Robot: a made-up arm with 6 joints.
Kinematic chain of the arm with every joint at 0, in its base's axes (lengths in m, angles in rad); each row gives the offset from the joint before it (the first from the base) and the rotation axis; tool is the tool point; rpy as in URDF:
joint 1: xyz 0 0 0.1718 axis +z
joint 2: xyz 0 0 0 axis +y
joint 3: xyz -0.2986 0 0.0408 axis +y
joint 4: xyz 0.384 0 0.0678 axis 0.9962 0 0.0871
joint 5: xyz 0 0 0 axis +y
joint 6: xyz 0.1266 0 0.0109 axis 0.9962 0 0.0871
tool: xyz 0 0 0 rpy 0 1.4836 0
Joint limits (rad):
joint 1: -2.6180..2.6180
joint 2: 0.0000..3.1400
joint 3: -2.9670..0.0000
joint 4: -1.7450..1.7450
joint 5: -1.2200..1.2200
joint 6: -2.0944..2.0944
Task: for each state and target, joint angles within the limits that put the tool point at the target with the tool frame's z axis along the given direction. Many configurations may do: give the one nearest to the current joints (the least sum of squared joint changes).
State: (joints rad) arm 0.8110 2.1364 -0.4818 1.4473 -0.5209 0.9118
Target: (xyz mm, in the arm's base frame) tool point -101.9 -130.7 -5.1 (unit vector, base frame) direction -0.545 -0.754 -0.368
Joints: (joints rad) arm 0.8222 2.8314 -0.0019 1.7439 -0.1159 0.9117
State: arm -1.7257 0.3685 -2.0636 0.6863 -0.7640 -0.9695
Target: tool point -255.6 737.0 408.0 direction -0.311 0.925 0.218
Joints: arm -1.2352 0.0668 -2.6451 -0.0434 -0.2565 -0.9695
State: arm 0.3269 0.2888 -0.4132 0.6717 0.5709 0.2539
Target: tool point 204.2 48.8 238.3 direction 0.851 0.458 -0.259
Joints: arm -0.0984 0.1092 -0.0021 1.1476 0.6326 0.2539
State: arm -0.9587 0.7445 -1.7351 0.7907 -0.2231 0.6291
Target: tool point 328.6 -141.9 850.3 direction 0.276 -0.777 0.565
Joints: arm -0.1463 1.6433 -2.3949 1.4475 -0.8248 0.6291
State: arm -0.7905 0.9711 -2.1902 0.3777 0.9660 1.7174
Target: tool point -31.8 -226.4 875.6 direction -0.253 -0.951 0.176
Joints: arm -1.5672 1.5111 -2.6936 -0.2913 1.1042 1.7173
